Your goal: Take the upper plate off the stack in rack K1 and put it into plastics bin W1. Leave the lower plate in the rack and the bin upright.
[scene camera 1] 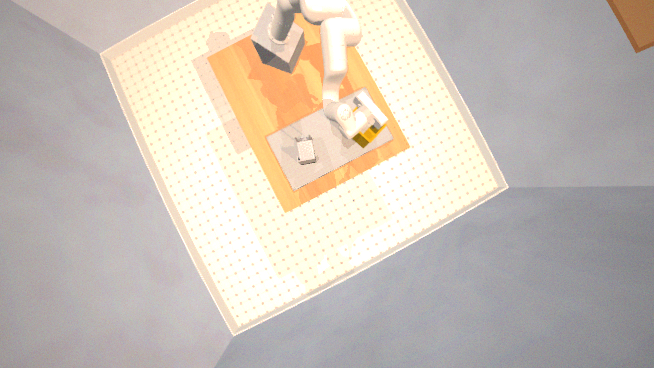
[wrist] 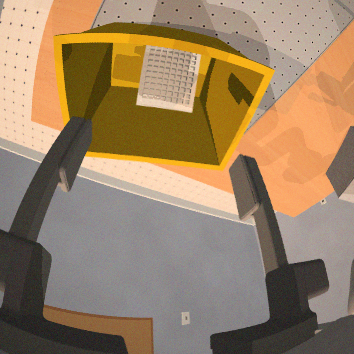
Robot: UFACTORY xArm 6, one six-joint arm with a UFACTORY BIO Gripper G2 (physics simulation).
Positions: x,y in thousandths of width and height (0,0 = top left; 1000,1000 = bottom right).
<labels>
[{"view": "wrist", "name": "gripper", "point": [470,408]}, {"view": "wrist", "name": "yellow plastics bin W1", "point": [275,202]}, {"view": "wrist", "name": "plate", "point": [476,216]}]
</labels>
